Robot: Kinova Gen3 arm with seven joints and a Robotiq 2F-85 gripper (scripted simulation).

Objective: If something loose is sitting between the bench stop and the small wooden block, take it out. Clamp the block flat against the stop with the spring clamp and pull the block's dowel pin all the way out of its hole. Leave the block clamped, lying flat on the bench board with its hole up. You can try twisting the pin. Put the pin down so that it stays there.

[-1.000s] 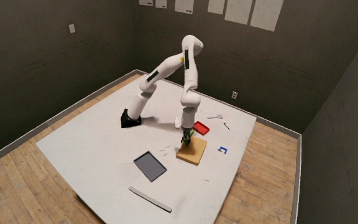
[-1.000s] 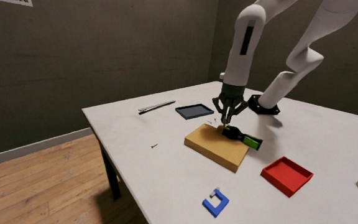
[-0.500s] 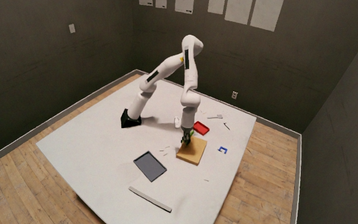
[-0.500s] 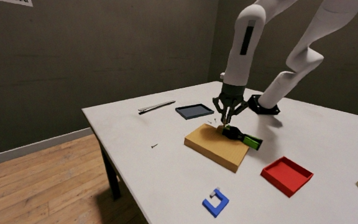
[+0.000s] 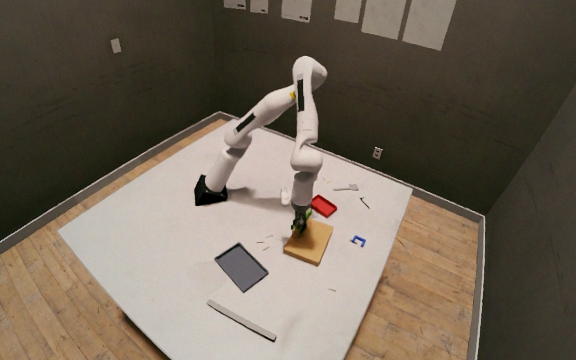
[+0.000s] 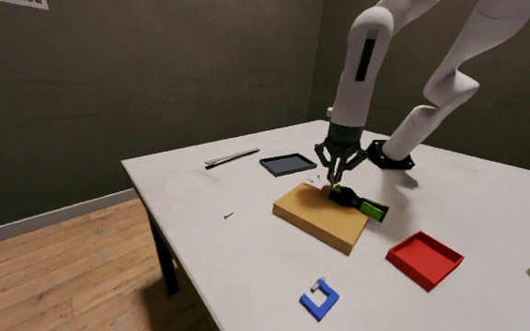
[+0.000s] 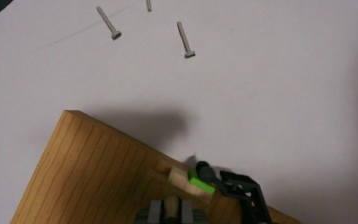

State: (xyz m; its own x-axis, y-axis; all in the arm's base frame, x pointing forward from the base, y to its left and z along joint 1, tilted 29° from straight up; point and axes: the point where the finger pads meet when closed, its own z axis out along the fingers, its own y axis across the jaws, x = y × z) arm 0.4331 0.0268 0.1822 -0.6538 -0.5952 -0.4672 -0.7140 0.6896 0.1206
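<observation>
Now: the dowel pin 20 mm below my hand. From my hand the other things lie so: grey tray (50 mm behind, 260 mm to the right, 90 mm below); red tray (40 mm behind, 220 mm to the left, 90 mm below); small wooden block (50 mm below).
</observation>
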